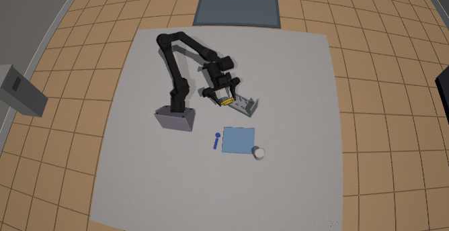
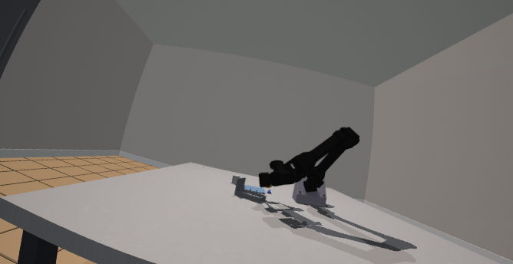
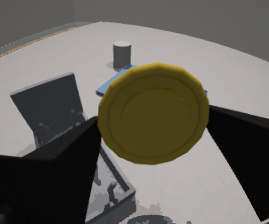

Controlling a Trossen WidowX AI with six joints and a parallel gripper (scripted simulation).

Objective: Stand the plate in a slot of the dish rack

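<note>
Right now the grey dish rack is 70 mm ahead of my gripper tip, 30 mm to the left of it and 60 mm below it. From my gripper tip the other things lie so: yellow plate: 10 mm to the left; blue mat: 40 mm ahead, 160 mm to the right, 80 mm below; blue spoon: 60 mm behind, 150 mm to the right, 80 mm below.
</note>
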